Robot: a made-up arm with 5 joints. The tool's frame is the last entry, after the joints.
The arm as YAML. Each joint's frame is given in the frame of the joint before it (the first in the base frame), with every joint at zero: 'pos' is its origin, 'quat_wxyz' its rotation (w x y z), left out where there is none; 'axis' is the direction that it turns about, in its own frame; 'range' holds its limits. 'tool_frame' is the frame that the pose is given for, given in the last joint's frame.
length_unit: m
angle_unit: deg
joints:
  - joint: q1
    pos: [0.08, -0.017, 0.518]
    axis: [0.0, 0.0, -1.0]
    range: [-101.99, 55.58]
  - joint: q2
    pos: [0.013, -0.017, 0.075]
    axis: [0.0, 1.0, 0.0]
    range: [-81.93, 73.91]
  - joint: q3
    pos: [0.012, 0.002, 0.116]
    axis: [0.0, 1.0, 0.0]
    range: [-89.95, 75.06]
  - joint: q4
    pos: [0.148, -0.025, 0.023]
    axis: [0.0, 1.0, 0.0]
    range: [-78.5, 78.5]
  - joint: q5
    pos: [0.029, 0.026, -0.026]
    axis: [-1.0, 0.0, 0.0]
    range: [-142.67, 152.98]
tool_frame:
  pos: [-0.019, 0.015, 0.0]
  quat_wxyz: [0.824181, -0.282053, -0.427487, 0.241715]
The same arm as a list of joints. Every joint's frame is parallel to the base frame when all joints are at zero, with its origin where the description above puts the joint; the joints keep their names.
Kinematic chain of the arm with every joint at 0, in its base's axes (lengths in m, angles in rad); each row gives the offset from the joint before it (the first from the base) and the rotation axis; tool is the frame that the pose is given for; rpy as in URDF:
q1: xyz 0.08 -0.017 0.518 axis -z
q2: xyz 0.013 -0.017 0.075 axis +y
q3: xyz 0.012 0.002 0.116 axis +y
q4: xyz 0.148 -0.025 0.023 axis +y
q5: xyz 0.029 0.026 -0.026 axis -x
tool: xyz -0.019 0.015 0 rpy -0.9548 -0.6044 0.8904
Joint limits (rad, base to tool): -1.7801..0.9701 -1.4299..1.29 -1.5699..1.31 -1.3701..1.3701 -2.4901..2.67

